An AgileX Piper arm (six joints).
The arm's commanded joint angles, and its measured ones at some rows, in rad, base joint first. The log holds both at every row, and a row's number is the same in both.
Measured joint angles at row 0:
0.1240, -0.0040, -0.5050, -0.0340, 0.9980, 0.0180
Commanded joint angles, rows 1 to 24:
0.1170, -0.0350, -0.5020, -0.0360, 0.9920, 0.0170
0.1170, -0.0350, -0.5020, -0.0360, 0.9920, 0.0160
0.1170, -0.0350, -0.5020, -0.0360, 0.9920, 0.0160
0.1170, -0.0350, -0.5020, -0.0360, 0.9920, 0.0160
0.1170, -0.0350, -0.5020, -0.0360, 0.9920, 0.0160
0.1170, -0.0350, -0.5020, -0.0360, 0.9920, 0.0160
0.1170, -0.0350, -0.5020, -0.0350, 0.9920, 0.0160
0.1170, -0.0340, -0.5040, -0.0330, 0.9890, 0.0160
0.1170, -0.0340, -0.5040, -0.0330, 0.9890, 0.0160
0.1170, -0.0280, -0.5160, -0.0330, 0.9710, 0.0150
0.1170, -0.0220, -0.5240, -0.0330, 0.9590, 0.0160
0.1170, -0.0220, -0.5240, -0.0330, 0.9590, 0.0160
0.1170, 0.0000, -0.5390, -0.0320, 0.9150, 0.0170
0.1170, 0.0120, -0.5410, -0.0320, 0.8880, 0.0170
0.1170, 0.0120, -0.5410, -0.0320, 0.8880, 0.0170
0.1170, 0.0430, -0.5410, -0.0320, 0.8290, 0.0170
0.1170, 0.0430, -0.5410, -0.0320, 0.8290, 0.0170
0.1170, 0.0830, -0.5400, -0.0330, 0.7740, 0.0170
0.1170, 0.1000, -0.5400, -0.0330, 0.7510, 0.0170
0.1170, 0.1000, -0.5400, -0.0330, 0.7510, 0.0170
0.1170, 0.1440, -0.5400, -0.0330, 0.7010, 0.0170
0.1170, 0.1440, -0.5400, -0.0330, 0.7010, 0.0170
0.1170, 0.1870, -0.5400, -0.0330, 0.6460, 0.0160
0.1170, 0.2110, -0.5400, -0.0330, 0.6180, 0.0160
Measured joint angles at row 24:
0.1240, 0.1580, -0.5330, -0.0340, 0.7050, 0.0180
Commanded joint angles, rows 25 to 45:
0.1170, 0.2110, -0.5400, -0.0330, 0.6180, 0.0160
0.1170, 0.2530, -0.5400, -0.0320, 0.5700, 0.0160
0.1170, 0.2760, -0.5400, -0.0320, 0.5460, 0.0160
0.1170, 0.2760, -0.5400, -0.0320, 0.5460, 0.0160
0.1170, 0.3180, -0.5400, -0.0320, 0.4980, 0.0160
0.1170, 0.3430, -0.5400, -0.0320, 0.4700, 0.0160
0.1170, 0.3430, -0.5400, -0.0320, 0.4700, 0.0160
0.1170, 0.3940, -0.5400, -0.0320, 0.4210, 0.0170
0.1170, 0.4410, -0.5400, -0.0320, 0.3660, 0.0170
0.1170, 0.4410, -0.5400, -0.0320, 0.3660, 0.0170
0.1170, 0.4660, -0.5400, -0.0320, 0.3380, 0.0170
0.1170, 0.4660, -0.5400, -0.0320, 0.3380, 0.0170
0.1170, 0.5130, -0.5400, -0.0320, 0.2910, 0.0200
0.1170, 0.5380, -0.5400, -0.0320, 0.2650, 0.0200
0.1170, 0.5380, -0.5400, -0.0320, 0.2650, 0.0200
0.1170, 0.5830, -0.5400, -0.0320, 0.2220, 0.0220
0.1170, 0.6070, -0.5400, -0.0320, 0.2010, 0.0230
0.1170, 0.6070, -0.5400, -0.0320, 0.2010, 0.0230
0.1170, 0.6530, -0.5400, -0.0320, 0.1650, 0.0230
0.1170, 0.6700, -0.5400, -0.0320, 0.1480, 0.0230
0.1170, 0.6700, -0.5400, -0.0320, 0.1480, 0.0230
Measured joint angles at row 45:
0.1240, 0.6240, -0.5330, -0.0340, 0.2140, 0.0200
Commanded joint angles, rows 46 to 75:
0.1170, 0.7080, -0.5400, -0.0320, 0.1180, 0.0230
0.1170, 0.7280, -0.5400, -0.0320, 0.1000, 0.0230
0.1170, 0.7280, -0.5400, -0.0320, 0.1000, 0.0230
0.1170, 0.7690, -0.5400, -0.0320, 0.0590, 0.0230
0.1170, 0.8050, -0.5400, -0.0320, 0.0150, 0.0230
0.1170, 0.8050, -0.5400, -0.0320, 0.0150, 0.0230
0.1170, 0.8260, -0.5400, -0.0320, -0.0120, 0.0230
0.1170, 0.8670, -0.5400, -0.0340, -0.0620, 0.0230
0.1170, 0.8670, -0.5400, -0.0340, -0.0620, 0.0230
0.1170, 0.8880, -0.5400, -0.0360, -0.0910, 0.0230
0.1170, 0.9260, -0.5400, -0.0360, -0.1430, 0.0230
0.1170, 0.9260, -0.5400, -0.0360, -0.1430, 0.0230
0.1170, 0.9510, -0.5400, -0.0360, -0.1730, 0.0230
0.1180, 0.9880, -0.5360, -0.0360, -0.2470, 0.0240
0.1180, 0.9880, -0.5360, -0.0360, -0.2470, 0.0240
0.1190, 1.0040, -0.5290, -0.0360, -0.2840, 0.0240
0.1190, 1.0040, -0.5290, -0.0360, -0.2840, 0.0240
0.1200, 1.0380, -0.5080, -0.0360, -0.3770, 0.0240
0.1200, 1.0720, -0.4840, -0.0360, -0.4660, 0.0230
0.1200, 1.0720, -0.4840, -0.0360, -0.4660, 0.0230
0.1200, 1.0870, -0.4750, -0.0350, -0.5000, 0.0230
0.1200, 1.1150, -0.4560, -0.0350, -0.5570, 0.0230
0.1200, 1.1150, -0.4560, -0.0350, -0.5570, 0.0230
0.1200, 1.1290, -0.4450, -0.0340, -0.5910, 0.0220
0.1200, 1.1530, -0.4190, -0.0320, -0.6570, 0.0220
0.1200, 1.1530, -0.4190, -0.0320, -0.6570, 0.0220
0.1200, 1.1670, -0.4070, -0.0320, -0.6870, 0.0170
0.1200, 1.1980, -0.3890, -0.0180, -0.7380, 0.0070
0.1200, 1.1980, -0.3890, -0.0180, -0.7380, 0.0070
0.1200, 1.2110, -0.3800, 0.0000, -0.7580, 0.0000
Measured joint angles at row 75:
0.1220, 1.1960, -0.3920, -0.0200, -0.7000, 0.0180
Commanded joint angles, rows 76 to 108:
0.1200, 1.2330, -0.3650, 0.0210, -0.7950, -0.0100
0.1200, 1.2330, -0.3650, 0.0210, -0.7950, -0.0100
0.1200, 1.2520, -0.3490, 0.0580, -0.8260, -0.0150
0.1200, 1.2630, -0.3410, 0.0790, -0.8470, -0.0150
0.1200, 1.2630, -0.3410, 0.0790, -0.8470, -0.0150
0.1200, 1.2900, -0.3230, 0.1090, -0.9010, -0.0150
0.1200, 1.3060, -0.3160, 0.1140, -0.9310, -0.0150
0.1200, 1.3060, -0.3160, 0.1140, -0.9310, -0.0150
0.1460, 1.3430, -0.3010, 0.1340, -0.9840, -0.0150
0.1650, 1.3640, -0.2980, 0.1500, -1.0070, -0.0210
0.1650, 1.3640, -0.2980, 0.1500, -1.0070, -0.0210
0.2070, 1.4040, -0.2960, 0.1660, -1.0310, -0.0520
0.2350, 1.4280, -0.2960, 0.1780, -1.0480, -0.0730
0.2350, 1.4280, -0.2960, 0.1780, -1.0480, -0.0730
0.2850, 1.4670, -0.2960, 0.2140, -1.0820, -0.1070
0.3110, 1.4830, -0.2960, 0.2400, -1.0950, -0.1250
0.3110, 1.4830, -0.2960, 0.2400, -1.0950, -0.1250
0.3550, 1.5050, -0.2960, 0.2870, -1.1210, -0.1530
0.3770, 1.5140, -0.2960, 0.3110, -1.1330, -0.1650
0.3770, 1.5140, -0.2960, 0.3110, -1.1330, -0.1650
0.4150, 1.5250, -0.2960, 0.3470, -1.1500, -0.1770
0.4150, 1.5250, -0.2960, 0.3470, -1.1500, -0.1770
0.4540, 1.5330, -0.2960, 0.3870, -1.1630, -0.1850
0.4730, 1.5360, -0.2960, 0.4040, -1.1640, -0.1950
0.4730, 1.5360, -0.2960, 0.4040, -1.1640, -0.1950
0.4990, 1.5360, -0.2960, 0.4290, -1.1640, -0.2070
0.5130, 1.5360, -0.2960, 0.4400, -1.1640, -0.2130
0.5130, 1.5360, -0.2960, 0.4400, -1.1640, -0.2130
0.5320, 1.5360, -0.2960, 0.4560, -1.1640, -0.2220
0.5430, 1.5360, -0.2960, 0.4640, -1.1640, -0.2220
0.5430, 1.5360, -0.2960, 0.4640, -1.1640, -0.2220
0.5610, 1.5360, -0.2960, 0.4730, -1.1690, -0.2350
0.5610, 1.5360, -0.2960, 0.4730, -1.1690, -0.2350
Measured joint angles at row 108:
0.5380, 1.5380, -0.3000, 0.4560, -1.1480, -0.2100
